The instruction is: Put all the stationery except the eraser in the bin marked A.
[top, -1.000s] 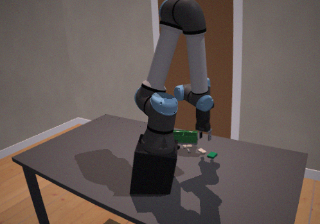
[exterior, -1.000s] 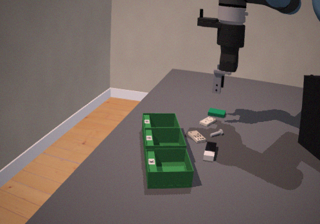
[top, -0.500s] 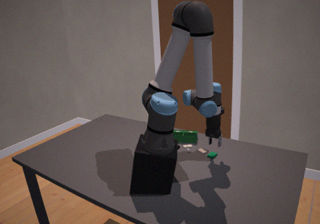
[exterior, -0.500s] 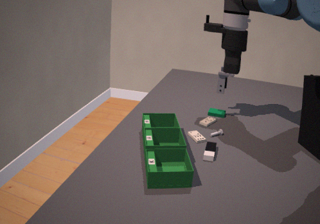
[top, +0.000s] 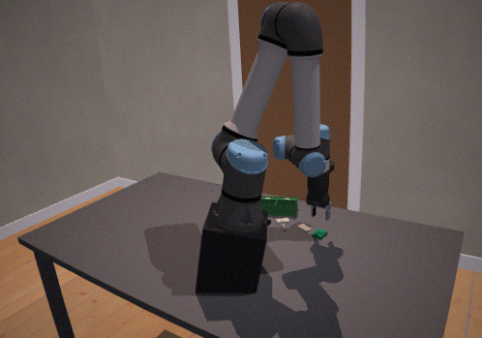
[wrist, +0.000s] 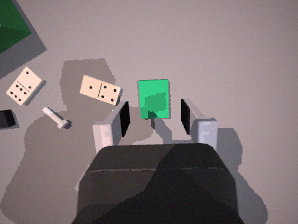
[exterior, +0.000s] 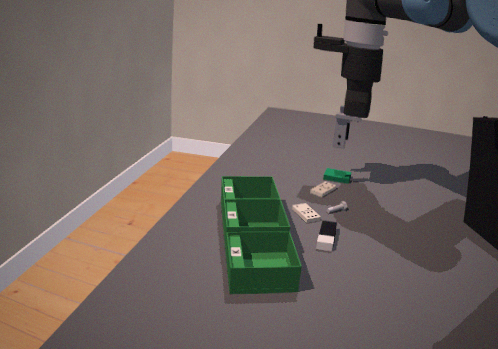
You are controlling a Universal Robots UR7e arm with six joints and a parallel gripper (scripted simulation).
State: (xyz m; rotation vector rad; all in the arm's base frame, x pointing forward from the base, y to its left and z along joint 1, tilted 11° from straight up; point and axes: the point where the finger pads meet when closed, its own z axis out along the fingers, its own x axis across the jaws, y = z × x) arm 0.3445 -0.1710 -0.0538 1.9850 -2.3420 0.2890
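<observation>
Right now my hand is 80 mm above the green block. Round my hand: bolt: 140 mm to the left, 80 mm below; black-and-white block: 250 mm to the left, 80 mm below, 20 mm ahead; domino: 80 mm below, 70 mm to the left, 20 mm ahead.
</observation>
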